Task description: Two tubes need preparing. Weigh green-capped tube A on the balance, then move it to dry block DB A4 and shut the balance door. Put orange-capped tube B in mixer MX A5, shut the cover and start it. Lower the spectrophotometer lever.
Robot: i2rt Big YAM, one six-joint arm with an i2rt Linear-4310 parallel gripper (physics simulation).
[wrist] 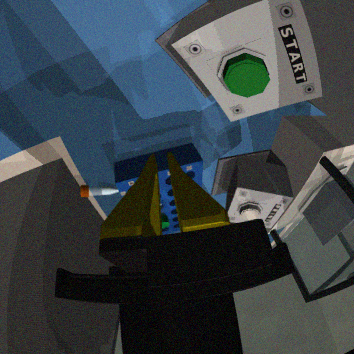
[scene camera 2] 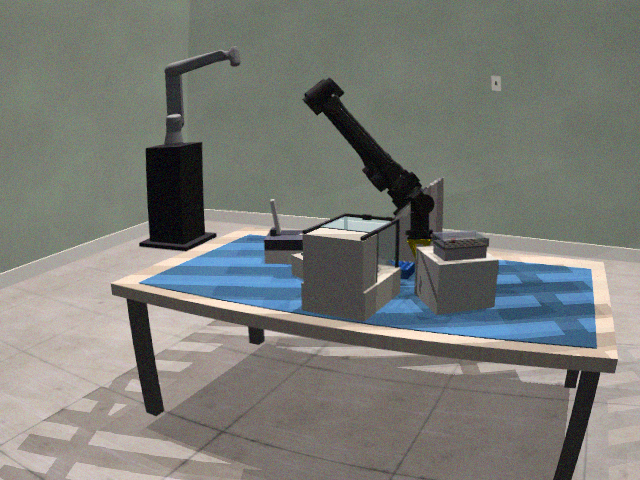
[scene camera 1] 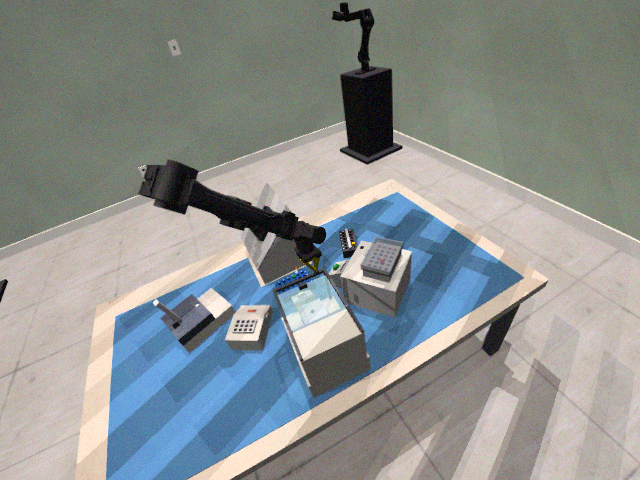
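My gripper [scene camera 1: 313, 268] [scene camera 2: 418, 248] [wrist: 161, 158] is shut and empty, above the blue tube rack [scene camera 1: 280, 283] [scene camera 2: 406, 269] [wrist: 130, 170]. Green-capped tube A [wrist: 165, 224] sits in the rack, its cap partly behind a finger. Orange-capped tube B [scene camera 1: 296, 269] [wrist: 102, 191] sticks out of the rack's edge, left of the fingers in the wrist view. The balance [scene camera 1: 333, 356] [scene camera 2: 336, 273] has a glass-topped chamber; its door position is unclear. A pale lever [scene camera 1: 168, 311] [scene camera 2: 275, 217] stands raised on a dark-and-white device. A grey multi-hole block [scene camera 1: 381, 256] [scene camera 2: 460, 246] tops the right-hand box.
A green START button [scene camera 1: 336, 267] [wrist: 246, 77] is beside the right-hand box [scene camera 1: 374, 293] [scene camera 2: 465, 284]. A black block [scene camera 1: 347, 242] stands behind it. A keypad unit [scene camera 1: 248, 328] is left of the balance. A large grey unit [scene camera 1: 276, 263] with a raised panel stands behind the rack.
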